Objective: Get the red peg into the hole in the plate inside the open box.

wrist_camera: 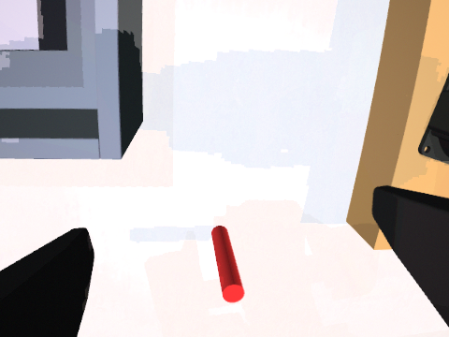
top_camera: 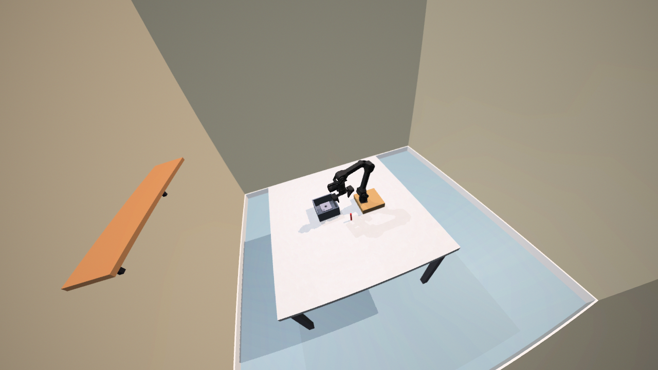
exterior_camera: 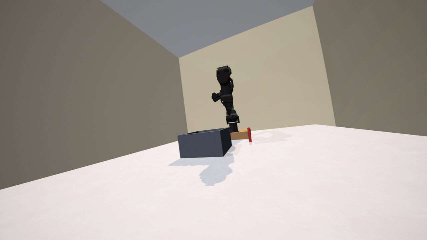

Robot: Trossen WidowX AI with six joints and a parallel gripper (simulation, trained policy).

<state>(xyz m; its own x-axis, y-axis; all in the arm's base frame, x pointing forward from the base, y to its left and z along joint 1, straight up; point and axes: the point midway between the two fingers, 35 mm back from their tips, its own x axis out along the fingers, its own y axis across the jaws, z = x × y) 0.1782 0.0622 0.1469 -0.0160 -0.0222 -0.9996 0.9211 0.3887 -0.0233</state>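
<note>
Now: gripper tip 40 mm past the red peg, 90 mm to the right of it and 120 mm above it. The rest, counted from my gripper tip: dark box (160 mm ahead, 60 mm to the right, 140 mm below); then plate (160 mm ahead, 60 mm to the right, 120 mm below).
</note>
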